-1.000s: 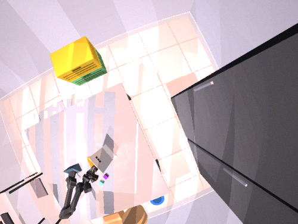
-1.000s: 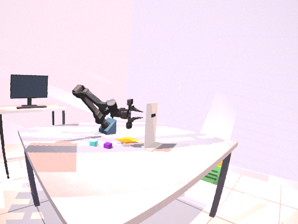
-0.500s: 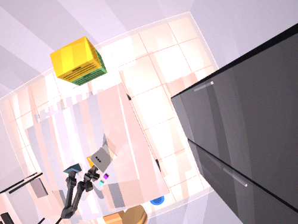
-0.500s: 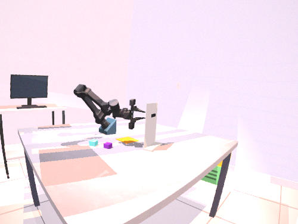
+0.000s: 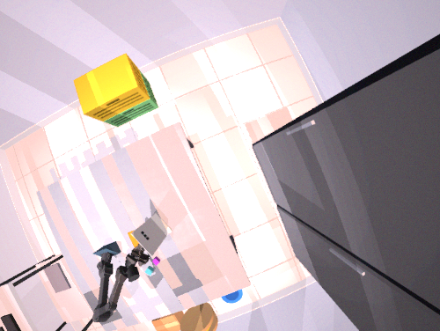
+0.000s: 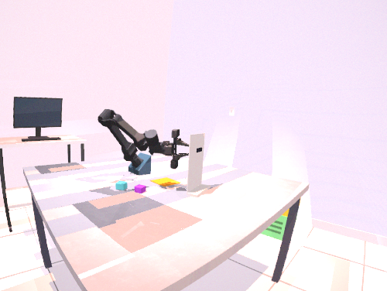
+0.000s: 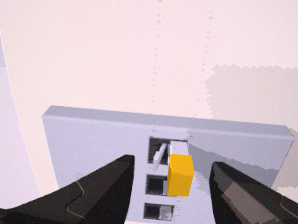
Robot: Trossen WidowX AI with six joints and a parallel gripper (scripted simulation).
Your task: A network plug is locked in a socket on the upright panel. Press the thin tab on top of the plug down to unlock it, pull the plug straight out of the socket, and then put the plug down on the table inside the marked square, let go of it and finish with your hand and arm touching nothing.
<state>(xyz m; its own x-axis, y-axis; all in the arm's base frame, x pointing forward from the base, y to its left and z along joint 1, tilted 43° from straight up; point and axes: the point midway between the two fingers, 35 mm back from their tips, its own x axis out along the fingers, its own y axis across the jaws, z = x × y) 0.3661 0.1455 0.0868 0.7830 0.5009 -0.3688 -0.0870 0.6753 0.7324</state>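
The yellow network plug lies 1 cm ahead of my gripper tip. Also, from my gripper tip: purple cube 23 cm to the right, 18 cm below, 9 cm behind; orange marked square 19 cm below, 17 cm behind, 3 cm to the right; upright panel 7 cm below, 2 cm to the left, 2 cm ahead.
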